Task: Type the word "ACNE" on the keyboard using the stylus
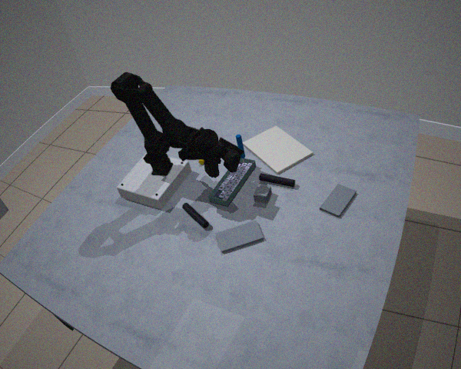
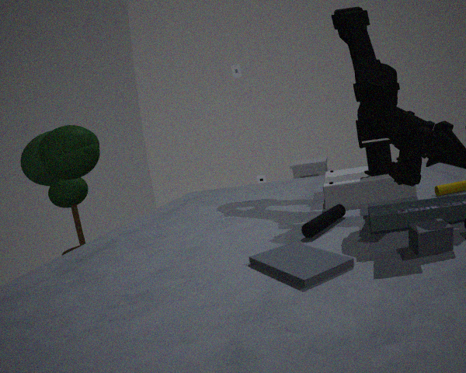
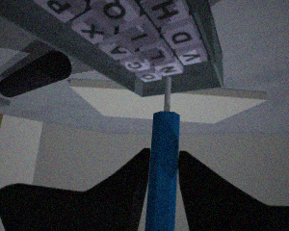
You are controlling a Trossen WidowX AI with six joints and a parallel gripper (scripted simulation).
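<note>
The grey block lies 14 cm to the right of my gripper tip, 9 cm ahead of it and 6 cm below it. From my gripper tip the other things lie so: stylus: 1 cm below; then stylus tip: 5 cm below; then white slab: 11 cm to the left, 10 cm ahead, 7 cm below.
</note>
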